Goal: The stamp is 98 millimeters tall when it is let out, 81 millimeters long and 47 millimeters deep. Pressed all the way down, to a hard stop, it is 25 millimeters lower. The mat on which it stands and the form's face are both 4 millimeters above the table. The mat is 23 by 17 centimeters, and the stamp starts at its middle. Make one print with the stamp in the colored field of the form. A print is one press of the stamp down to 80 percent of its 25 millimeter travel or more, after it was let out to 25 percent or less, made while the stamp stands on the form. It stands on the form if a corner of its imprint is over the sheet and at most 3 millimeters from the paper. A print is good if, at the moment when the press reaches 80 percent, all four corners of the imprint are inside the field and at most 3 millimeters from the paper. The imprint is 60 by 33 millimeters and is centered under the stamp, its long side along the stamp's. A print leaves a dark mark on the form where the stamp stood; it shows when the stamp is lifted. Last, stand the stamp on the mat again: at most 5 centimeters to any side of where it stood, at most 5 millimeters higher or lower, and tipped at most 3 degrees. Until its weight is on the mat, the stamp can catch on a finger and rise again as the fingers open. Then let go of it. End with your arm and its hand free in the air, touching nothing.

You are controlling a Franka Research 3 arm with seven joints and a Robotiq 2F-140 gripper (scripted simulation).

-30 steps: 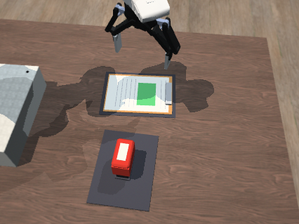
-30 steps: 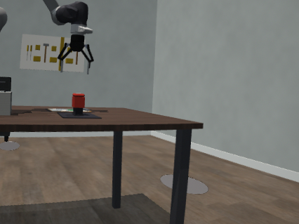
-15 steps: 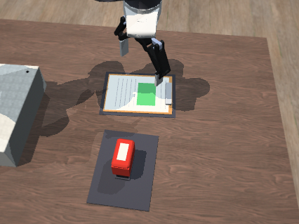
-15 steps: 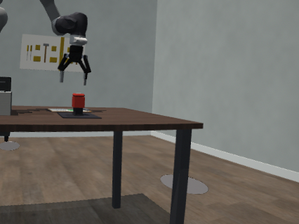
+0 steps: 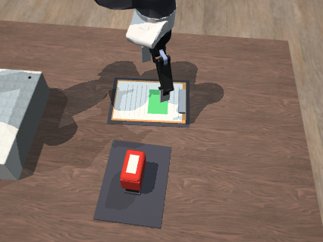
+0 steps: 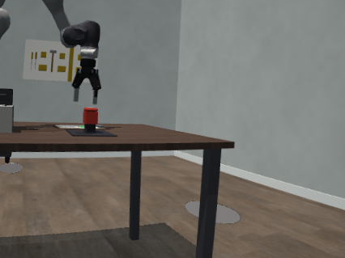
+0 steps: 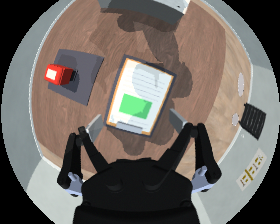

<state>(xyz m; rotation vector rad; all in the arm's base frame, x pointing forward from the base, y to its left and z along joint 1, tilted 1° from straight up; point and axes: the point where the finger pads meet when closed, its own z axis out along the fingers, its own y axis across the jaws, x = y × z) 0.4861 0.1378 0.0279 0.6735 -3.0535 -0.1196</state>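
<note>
The red stamp is 26 cm to the right of my hand, 8 cm below it and 3 cm behind it. The rest, counted from my hand: form 13 cm below, 1 cm to the left; dark grey mat 26 cm to the right, 13 cm below, 3 cm behind.
</note>
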